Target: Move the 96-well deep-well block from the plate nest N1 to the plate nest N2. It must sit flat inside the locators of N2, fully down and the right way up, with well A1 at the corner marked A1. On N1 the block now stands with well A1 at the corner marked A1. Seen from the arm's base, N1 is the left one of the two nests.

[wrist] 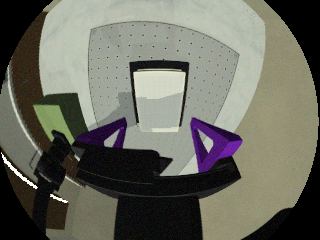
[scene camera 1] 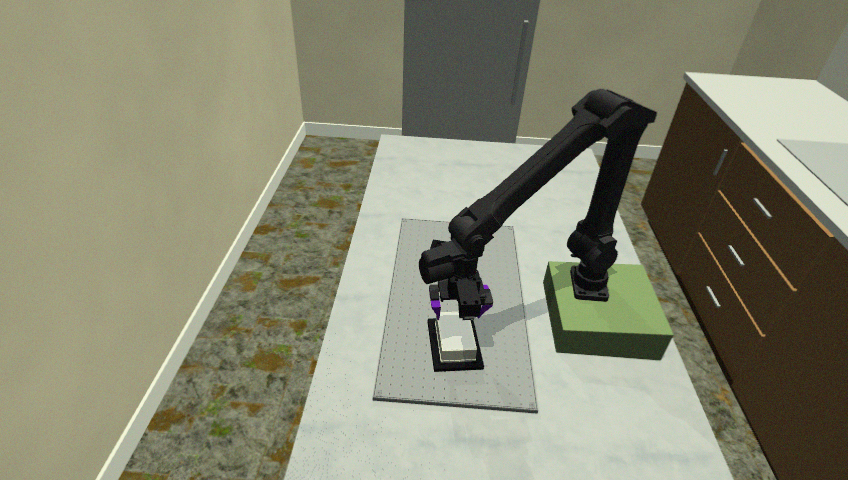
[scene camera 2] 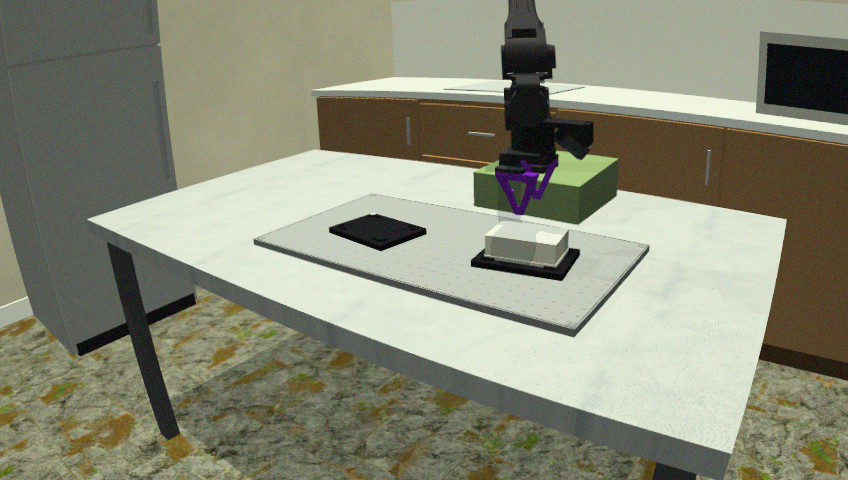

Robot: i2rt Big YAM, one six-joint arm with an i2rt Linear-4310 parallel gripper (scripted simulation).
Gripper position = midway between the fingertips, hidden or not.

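Scene camera 1: white deep-well block (scene camera 1: 456,342), my gripper (scene camera 1: 458,317). Scene camera 2: my gripper (scene camera 2: 528,206), the block (scene camera 2: 528,244). Wrist view: the block (wrist: 159,92), my gripper (wrist: 158,120).
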